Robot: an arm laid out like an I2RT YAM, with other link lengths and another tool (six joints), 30 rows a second.
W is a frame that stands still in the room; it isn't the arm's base.
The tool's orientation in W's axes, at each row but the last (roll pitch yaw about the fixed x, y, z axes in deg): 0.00, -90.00, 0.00; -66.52, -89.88, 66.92; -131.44, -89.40, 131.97; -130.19, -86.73, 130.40; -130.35, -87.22, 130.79; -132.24, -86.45, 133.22; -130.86, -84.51, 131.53; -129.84, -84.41, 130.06; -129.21, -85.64, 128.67; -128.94, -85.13, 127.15
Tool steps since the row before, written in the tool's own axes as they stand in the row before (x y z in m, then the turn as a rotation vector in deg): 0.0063, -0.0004, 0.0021, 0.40, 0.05, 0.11; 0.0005, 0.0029, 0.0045, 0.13, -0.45, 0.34; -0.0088, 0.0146, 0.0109, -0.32, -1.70, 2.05; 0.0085, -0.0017, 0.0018, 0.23, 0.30, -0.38; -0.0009, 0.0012, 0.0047, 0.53, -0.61, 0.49; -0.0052, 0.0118, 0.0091, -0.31, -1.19, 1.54; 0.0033, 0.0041, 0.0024, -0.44, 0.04, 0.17; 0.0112, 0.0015, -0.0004, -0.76, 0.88, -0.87; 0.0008, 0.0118, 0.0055, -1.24, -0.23, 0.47; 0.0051, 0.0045, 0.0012, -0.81, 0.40, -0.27
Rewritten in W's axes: -0.0021, -0.0004, 0.0063, -0.11, 0.05, 0.40; -0.0045, 0.0029, 0.0005, -0.34, -0.45, 0.13; -0.0110, 0.0144, -0.0090, -2.03, -1.72, -0.32; -0.0021, -0.0013, 0.0085, 0.37, 0.31, 0.23; -0.0047, 0.0011, -0.0011, -0.50, -0.59, 0.54; -0.0091, 0.0114, -0.0061, -1.51, -1.23, -0.32; -0.0026, 0.0043, 0.0028, -0.14, 0.01, -0.45; -0.0003, 0.0023, 0.0111, 0.91, 0.83, -0.77; -0.0054, 0.0119, -0.0002, -0.41, -0.30, -1.25; -0.0013, 0.0049, 0.0047, 0.32, 0.34, -0.82
